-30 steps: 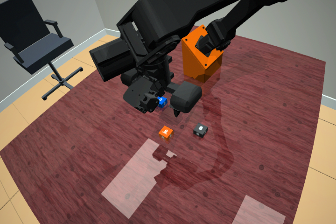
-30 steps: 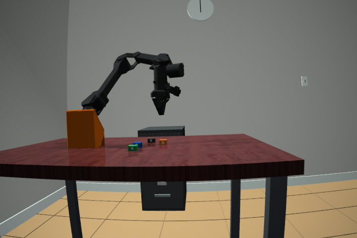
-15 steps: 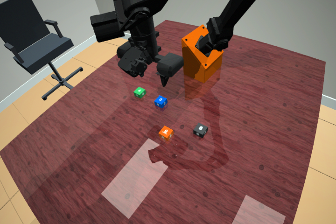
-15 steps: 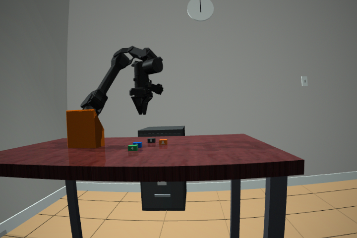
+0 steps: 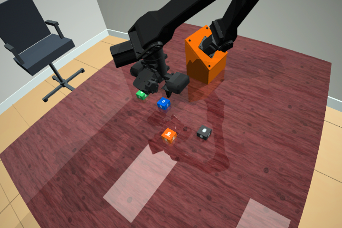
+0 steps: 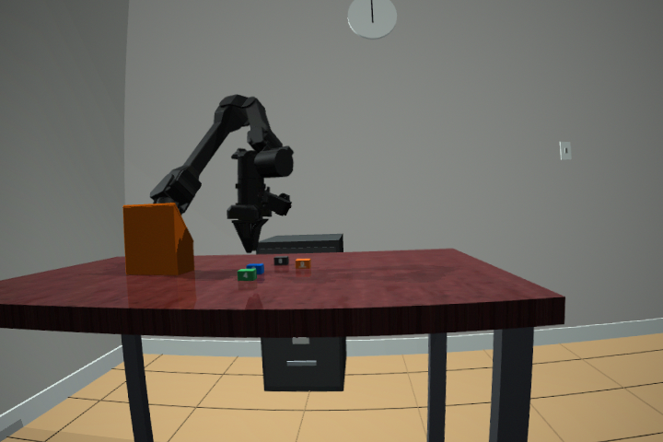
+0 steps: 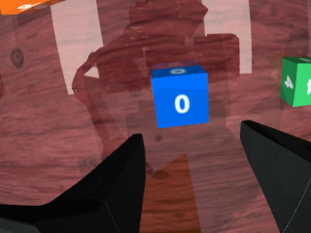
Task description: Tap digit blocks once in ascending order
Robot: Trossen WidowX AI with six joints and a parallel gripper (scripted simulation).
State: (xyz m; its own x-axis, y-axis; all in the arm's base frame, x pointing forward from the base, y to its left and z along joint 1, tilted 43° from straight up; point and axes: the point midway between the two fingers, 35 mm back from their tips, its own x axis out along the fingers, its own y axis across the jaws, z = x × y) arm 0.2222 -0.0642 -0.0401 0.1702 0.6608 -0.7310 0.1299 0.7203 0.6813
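Right now the blue block is 10 mm ahead of my gripper tip and 40 mm below it. The rest, counted from my gripper tip: green block (100 mm to the right, 40 mm below); then orange block (110 mm ahead, 80 mm to the left, 40 mm below); then black block (60 mm ahead, 170 mm to the left, 40 mm below).
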